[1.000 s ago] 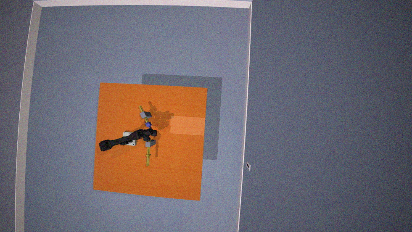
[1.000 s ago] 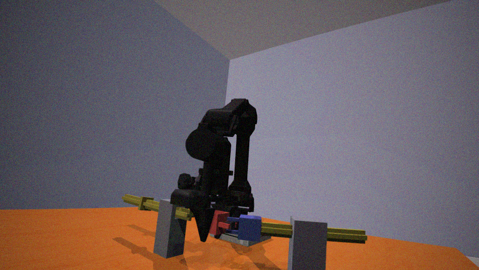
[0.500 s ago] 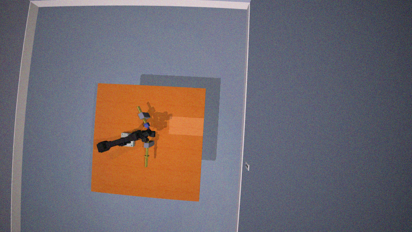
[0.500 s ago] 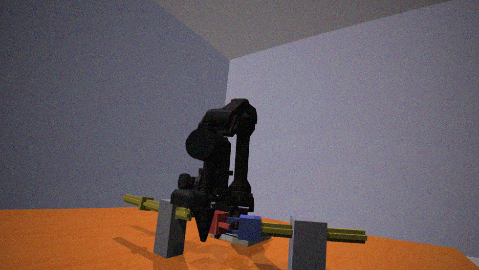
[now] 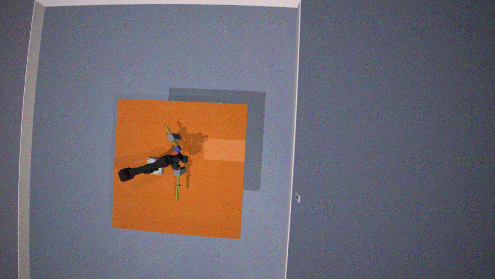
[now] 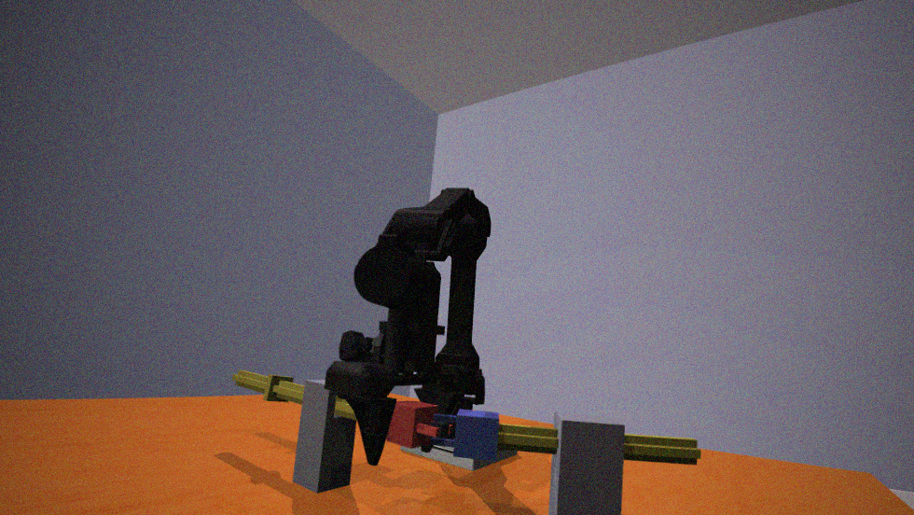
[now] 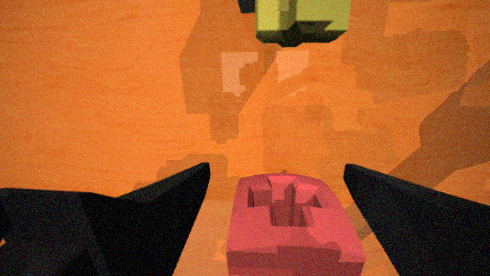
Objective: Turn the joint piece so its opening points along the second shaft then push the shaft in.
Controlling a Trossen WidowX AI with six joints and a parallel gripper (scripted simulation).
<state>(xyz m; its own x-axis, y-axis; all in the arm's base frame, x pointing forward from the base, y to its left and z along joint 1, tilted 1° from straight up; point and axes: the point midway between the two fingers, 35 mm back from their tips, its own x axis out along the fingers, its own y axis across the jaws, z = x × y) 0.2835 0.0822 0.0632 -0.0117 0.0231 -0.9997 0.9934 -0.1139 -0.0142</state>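
My gripper tip is 2 cm to the right of the dark red square joint piece and 4 cm below it.
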